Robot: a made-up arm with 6 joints.
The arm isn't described. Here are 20 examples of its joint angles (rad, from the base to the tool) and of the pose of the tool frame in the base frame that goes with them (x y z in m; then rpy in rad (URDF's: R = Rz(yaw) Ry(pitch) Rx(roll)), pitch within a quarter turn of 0, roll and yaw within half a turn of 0).
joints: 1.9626 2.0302 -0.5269 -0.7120 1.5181 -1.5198
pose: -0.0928 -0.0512 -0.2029 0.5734 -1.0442 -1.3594
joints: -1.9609 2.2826 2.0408 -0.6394 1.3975 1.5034
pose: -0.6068 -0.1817 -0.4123 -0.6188 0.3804 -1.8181
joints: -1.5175 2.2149 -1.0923 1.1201 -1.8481 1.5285
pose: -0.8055 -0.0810 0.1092 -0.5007 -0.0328 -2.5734
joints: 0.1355 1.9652 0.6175 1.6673 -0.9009 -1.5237
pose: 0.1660 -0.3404 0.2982 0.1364 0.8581 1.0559
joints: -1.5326 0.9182 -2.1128 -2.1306 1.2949 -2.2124
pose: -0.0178 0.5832 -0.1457 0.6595 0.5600 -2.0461
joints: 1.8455 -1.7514 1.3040 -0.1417 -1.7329 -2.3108
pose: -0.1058 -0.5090 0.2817 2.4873 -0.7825 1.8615
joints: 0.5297 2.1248 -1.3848 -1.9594 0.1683 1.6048
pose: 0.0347 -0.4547 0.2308 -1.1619 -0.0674 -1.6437
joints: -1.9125 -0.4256 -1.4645 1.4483 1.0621 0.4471
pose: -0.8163 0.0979 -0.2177 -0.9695 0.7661 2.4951
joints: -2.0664 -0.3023 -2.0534 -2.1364 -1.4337 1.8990
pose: 0.1366 0.1815 -0.4256 -1.7705 0.7912 1.1931
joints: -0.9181 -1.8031 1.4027 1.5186 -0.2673 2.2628
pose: 0.4534 -0.4403 0.2811 -1.4274 0.1092 0.0561
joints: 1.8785 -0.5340 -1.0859 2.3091 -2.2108 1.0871
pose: 0.7152 -0.2046 -0.4198 3.0191 0.3766 -0.1510
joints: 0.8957 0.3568 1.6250 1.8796 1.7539 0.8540
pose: -0.5703 -0.0013 -0.3271 -1.6371 0.3549 3.1189
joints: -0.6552 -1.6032 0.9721 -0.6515 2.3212 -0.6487
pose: -0.0174 0.3082 0.4491 0.2667 -0.5758 -2.1534
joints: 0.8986 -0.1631 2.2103 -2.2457 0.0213 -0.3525
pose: 0.3624 0.4351 -0.2296 -2.8637 -1.1376 -0.2121
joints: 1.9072 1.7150 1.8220 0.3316 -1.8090 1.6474
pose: -0.0080 0.3527 -0.2006 -3.0939 0.2942 1.5670
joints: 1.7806 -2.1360 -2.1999 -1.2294 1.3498 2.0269
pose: -0.0049 0.1483 -0.3659 -0.1877 0.2581 3.0212
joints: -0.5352 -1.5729 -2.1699 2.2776 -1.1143 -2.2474
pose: -0.7380 0.4475 0.2151 1.3116 0.7739 0.5007
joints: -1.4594 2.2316 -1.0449 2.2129 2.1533 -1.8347
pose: -0.5522 0.3074 0.4736 1.1878 0.8844 -0.0884
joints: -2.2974 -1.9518 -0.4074 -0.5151 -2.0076 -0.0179
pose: -0.3471 0.1628 0.1771 1.4121 -0.8077 -2.4849
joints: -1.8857 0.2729 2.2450 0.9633 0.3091 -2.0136
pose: 0.1855 -0.4895 0.0824 -3.0724 -0.0175 2.6339
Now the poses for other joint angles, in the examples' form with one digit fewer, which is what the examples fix.
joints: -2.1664 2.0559 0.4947 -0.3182 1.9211 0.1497
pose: -0.019 0.097 -0.426 2.530 0.767 1.065
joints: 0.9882 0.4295 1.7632 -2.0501 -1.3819 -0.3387
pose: 0.438 0.176 -0.249 -1.759 -0.700 -1.518
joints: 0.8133 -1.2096 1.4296 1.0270 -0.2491 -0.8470
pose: -0.236 -0.204 0.295 -2.025 0.457 1.953
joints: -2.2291 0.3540 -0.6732 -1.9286 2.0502 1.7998
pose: 0.235 0.213 -0.537 1.213 0.557 -0.376
